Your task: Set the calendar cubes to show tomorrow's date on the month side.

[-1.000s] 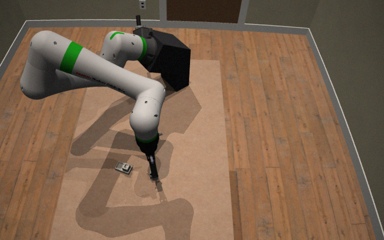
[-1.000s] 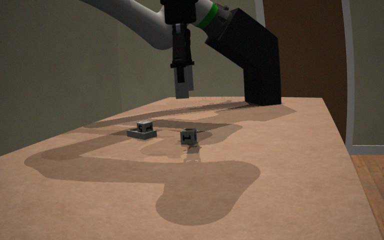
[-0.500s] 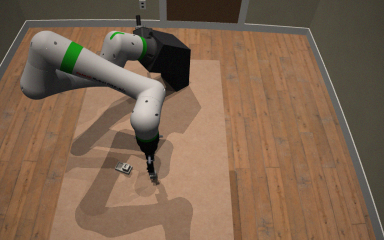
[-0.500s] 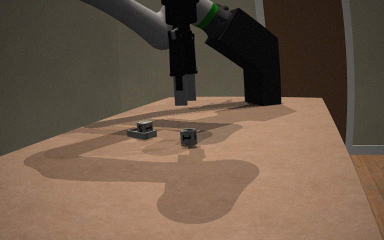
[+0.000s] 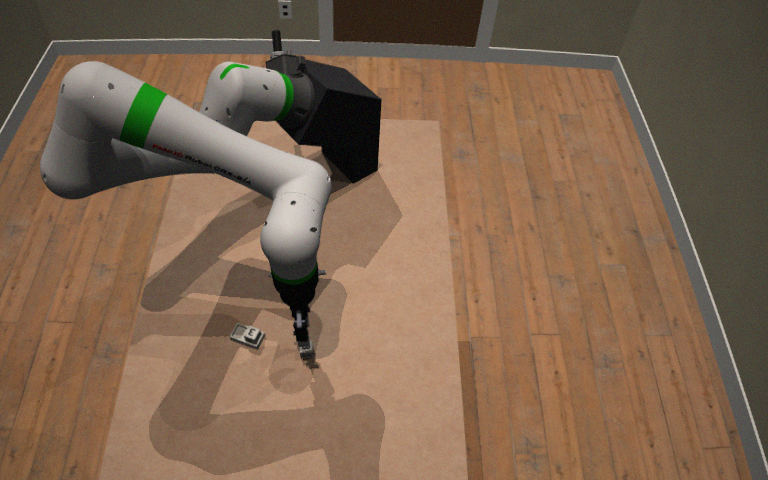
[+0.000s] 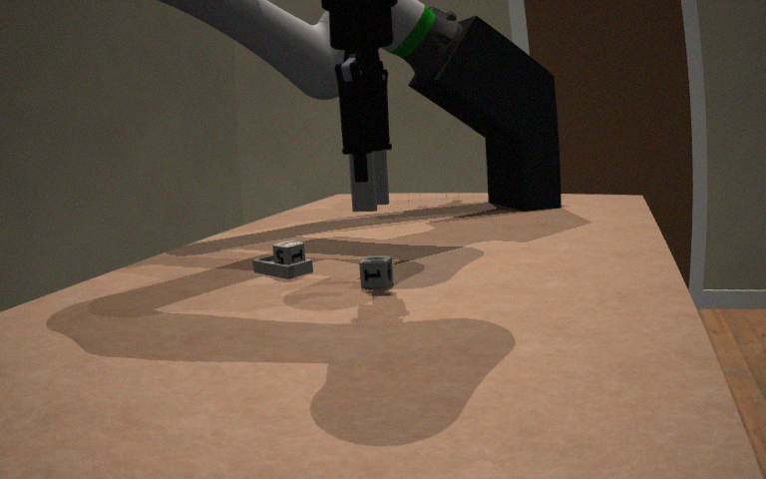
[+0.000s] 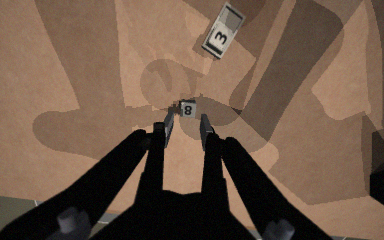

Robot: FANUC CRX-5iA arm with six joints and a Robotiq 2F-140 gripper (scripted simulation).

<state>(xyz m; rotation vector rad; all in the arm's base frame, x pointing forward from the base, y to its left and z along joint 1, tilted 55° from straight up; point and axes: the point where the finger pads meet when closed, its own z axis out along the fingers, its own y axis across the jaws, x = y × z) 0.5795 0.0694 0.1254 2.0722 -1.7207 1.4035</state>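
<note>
Right now the grey number cube is 110 mm below my hand. The rest, counted from my hand: grey calendar tray: 140 mm to the right, 120 mm below, 60 mm behind.
</note>
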